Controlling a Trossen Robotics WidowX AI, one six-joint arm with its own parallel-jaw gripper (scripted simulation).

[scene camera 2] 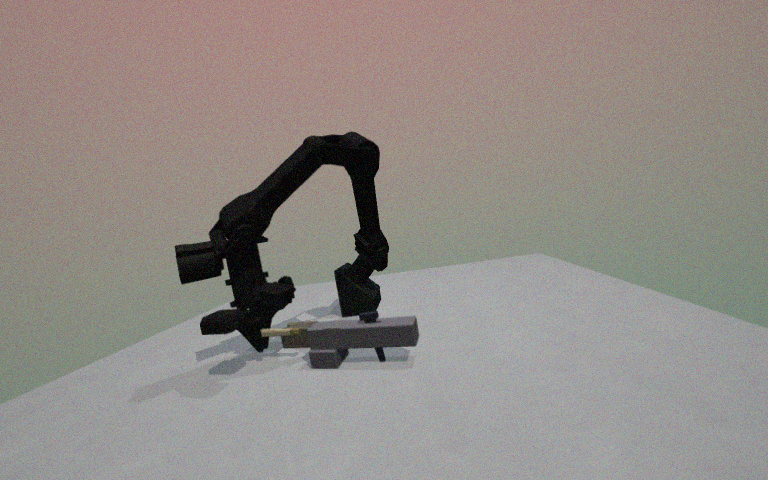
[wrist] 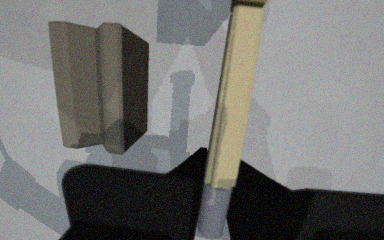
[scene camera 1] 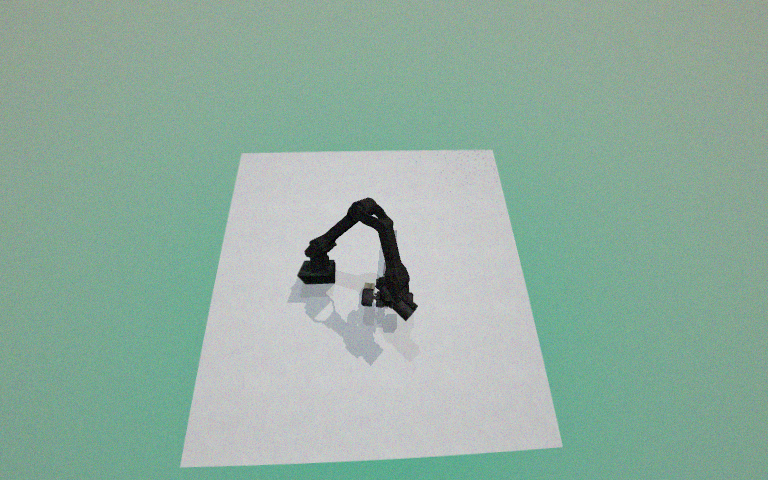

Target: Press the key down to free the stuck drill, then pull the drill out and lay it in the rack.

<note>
My gripper (scene camera 2: 262,350) carries a drill. Further things: a rack (wrist: 100,74).
My gripper also shows in the wrist view (wrist: 212,154).
</note>
